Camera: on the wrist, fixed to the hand. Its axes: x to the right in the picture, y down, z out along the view.
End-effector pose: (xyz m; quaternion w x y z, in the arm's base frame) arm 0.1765 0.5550 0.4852 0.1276 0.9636 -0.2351 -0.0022
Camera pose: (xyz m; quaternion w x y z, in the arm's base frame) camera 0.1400 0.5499 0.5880 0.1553 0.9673 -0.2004 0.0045
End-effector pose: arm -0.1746 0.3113 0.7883 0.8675 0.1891 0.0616 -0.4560
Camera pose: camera -0.1447 0.3906 0.7195 0.8550 0.1734 0.0942 -0.4797
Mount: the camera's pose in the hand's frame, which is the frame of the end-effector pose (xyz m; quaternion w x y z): -0.0244 0.0463 -0.0958 0.9990 -0.0247 0.0174 -0.0334
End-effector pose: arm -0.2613 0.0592 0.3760 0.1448 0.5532 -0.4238 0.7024
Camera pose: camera -0.3467 0.1103 0.3311 0.1892 0.5510 -0.4197 0.6960
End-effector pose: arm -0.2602 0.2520 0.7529 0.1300 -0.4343 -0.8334 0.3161
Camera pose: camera -0.1691 0.2916 0.7981 0.1442 -0.4147 -0.8526 0.2833
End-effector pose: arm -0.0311 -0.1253 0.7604 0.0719 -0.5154 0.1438 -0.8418
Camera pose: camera -0.1063 -0.1465 0.6841 0.0285 -0.5068 0.1485 -0.8487
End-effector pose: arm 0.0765 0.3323 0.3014 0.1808 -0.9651 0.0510 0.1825
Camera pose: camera 0.0782 0.2548 0.3783 0.1620 -0.9735 0.0174 0.1607
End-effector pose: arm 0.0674 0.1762 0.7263 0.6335 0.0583 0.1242 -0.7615
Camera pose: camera 0.1108 0.2169 0.6348 0.6067 0.0517 0.1559 -0.7778
